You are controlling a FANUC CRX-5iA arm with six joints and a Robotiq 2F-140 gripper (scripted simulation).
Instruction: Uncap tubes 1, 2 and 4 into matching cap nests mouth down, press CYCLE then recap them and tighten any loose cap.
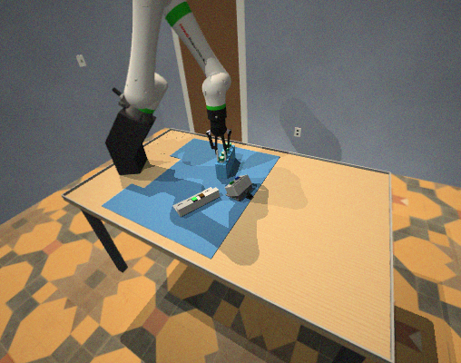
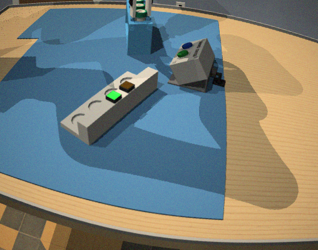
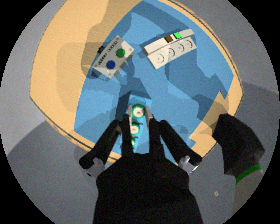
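The green ready key lies 12 cm to the right of my hand, 12 cm ahead of it and 7 cm below it. Also, from my hand: blue cycle key: 13 cm ahead, 7 cm to the right, 7 cm below; then small grey desk: 14 cm ahead, 10 cm to the right, 9 cm below.
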